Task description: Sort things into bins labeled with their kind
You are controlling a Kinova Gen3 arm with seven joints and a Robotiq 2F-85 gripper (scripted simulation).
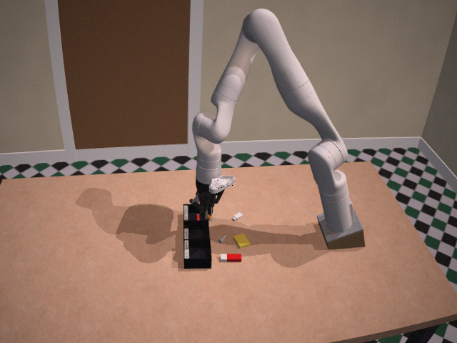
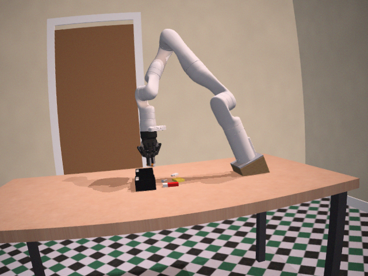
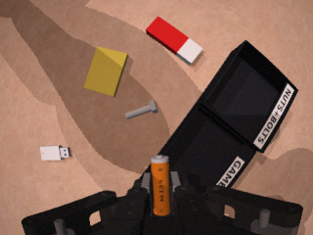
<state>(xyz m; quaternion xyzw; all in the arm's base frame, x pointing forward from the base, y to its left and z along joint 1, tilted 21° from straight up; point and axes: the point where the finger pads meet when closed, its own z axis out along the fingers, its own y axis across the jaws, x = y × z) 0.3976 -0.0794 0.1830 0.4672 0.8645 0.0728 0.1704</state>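
Now: the red battery 2 cm ahead of my hand, 5 cm to the right of it and 8 cm below it. From my hand the other things lie so: bolt (4 cm behind, 5 cm to the left, 9 cm below); then orange battery (2 cm below); then yellow block (11 cm behind, 6 cm to the left, 9 cm below).
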